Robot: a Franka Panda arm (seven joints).
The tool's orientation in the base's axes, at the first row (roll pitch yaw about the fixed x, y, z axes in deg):
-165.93, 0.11, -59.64
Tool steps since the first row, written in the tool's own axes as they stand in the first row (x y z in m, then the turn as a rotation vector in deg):
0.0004, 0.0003, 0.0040, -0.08, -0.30, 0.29
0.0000, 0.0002, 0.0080, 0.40, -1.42, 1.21
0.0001, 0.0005, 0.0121, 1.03, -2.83, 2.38
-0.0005, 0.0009, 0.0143, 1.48, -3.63, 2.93
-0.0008, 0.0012, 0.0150, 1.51, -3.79, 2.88
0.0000, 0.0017, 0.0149, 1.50, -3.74, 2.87
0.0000, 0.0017, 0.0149, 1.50, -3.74, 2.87
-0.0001, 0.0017, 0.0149, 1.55, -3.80, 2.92
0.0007, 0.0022, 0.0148, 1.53, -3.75, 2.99
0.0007, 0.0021, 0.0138, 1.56, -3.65, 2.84
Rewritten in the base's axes. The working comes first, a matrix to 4 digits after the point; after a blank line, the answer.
The tool's axes in the first row as the columns of a matrix, in the base's axes (used below as rounded here):
0.5054, -0.8372, 0.2088
-0.8629, -0.4899, 0.1245
-0.0019, -0.2431, -0.9700

0.0008, 0.0000, -0.0040, 0.27, 0.25, -0.21
0.0015, 0.0009, -0.0078, 1.64, 0.50, -0.83
0.0022, 0.0012, -0.0119, 3.39, 0.79, -1.62
0.0020, 0.0018, -0.0141, 4.40, 0.87, -1.96
0.0017, 0.0020, -0.0148, 4.54, 0.91, -1.88
0.0017, 0.0010, -0.0149, 4.49, 0.90, -1.88
0.0017, 0.0010, -0.0149, 4.49, 0.90, -1.88
0.0016, 0.0011, -0.0149, 4.57, 0.89, -1.91
0.0016, 0.0002, -0.0149, 4.54, 0.89, -1.99
0.0015, 0.0001, -0.0139, 4.44, 0.80, -1.87

